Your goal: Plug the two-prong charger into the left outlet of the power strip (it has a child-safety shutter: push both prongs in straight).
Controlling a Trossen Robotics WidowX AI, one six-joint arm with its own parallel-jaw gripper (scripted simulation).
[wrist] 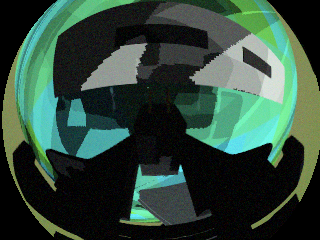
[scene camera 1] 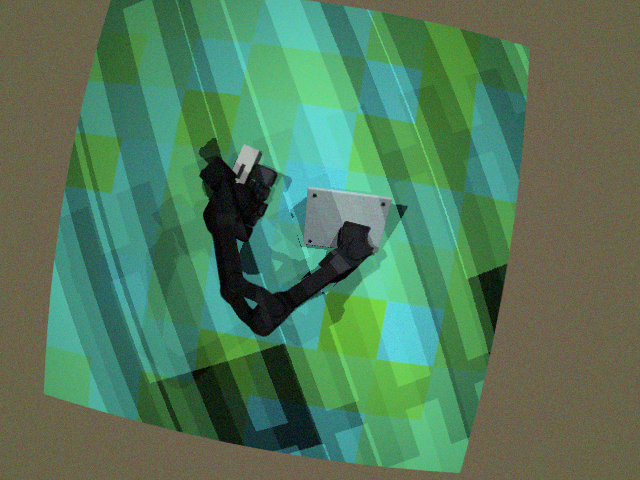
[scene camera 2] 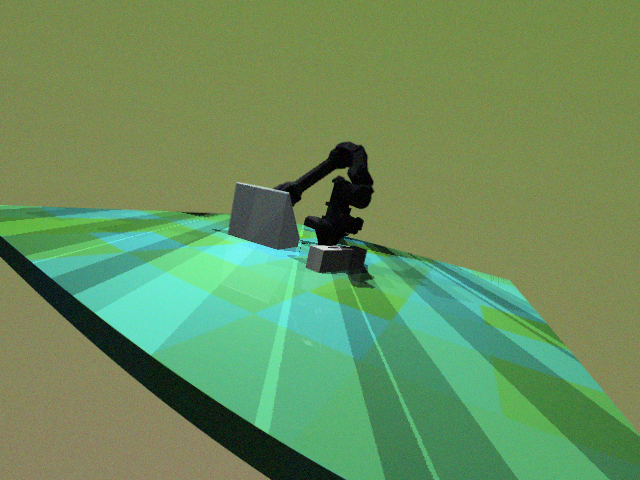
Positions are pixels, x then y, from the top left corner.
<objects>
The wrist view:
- my gripper: 158,135
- dark charger: 160,129, held by my gripper
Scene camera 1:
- my gripper: 258,206
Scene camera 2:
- my gripper: 325,253
</objects>
